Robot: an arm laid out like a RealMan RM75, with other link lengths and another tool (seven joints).
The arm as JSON. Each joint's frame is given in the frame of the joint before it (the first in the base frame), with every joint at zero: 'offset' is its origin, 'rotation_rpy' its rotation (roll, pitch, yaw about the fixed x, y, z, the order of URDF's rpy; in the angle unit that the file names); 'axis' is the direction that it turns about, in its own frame. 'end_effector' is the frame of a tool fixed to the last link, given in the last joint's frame.
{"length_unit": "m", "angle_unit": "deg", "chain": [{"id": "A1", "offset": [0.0, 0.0, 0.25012], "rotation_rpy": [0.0, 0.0, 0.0], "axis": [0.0, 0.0, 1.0]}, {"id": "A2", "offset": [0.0, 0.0, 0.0], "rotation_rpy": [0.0, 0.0, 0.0], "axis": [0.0, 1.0, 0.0]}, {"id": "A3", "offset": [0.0, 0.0, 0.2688], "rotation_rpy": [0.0, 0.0, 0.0], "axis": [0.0, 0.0, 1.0]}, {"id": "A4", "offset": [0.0, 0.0, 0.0], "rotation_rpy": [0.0, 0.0, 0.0], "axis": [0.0, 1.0, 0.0]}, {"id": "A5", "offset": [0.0, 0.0, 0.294], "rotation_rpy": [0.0, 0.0, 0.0], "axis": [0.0, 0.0, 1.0]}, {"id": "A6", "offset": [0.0, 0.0, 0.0], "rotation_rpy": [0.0, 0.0, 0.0], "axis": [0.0, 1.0, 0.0]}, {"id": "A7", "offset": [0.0, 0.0, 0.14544], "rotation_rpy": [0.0, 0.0, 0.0], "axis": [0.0, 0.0, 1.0]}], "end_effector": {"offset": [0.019, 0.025, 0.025], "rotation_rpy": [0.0, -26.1, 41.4]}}
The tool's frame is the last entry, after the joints.
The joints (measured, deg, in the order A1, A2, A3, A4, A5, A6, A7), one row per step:
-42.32, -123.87, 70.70, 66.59, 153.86, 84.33, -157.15
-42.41, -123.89, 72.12, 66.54, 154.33, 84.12, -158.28
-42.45, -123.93, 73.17, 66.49, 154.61, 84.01, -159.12
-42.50, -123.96, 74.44, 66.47, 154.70, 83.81, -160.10
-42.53, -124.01, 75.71, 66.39, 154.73, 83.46, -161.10
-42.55, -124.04, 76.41, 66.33, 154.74, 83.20, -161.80
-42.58, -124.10, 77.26, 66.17, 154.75, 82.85, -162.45
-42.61, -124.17, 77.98, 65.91, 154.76, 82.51, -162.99
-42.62, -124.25, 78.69, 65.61, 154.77, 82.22, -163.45
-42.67, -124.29, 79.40, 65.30, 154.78, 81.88, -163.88
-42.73, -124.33, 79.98, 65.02, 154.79, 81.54, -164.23
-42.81, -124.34, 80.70, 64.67, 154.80, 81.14, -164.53
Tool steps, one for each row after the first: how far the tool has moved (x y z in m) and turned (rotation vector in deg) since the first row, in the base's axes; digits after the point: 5 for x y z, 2 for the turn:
0.00175, -0.00119, -0.00501, -0.18, 0.96, 0.08
0.00297, -0.00247, -0.00900, -0.37, 1.60, 0.19
0.00528, -0.00396, -0.01374, -0.57, 2.14, 0.22
0.00745, -0.00535, -0.01882, -0.69, 2.57, 0.26
0.00868, -0.00592, -0.02166, -0.65, 2.75, 0.39
0.00987, -0.00686, -0.02558, -0.72, 3.00, 0.41
0.01039, -0.00779, -0.02941, -0.83, 3.22, 0.50
0.01047, -0.00905, -0.03341, -1.03, 3.46, 0.59
0.01067, -0.00999, -0.03713, -1.18, 3.73, 0.60
0.01093, -0.01063, -0.04027, -1.26, 3.94, 0.57
0.01104, -0.01142, -0.04389, -1.42, 4.25, 0.43

